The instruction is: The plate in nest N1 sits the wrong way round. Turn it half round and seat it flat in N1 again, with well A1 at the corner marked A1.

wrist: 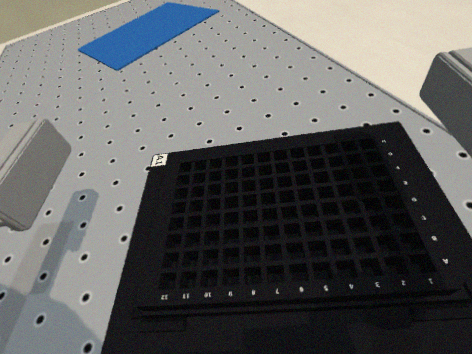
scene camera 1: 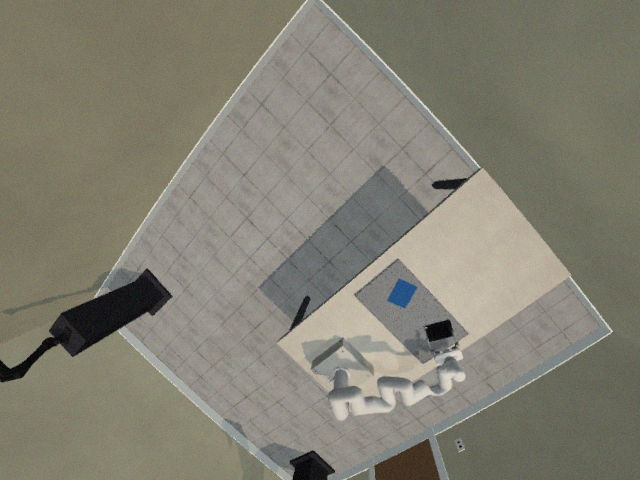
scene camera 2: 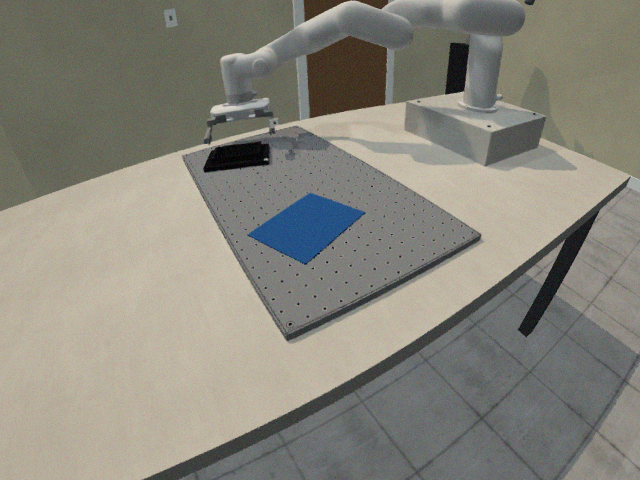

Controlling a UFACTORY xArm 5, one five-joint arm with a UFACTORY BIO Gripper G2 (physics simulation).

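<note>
The black 96-well plate (scene camera 1: 439,329) (scene camera 2: 238,150) (wrist: 300,215) lies in the black nest (scene camera 2: 235,166) (wrist: 134,230) and looks level. In the wrist view the white A1 mark (wrist: 159,160) is at the nest's upper left corner. The plate's printed row A and column 1 meet at the lower right, diagonally opposite that mark; column 12 is on the left. My gripper (scene camera 1: 442,347) (scene camera 2: 240,136) (wrist: 245,135) is open and empty. Its fingers are above the plate, spread wide. The lower part of the nest in the wrist view is dark, with little detail.
A flat blue rectangle (scene camera 1: 402,292) (scene camera 2: 307,227) (wrist: 150,36) lies on the grey perforated board (scene camera 1: 428,310) (scene camera 2: 387,248) (wrist: 220,95), away from the nest. The arm's grey base block (scene camera 2: 449,135) stands on the table beside the board. The gripper's shadow falls on the board beside the nest.
</note>
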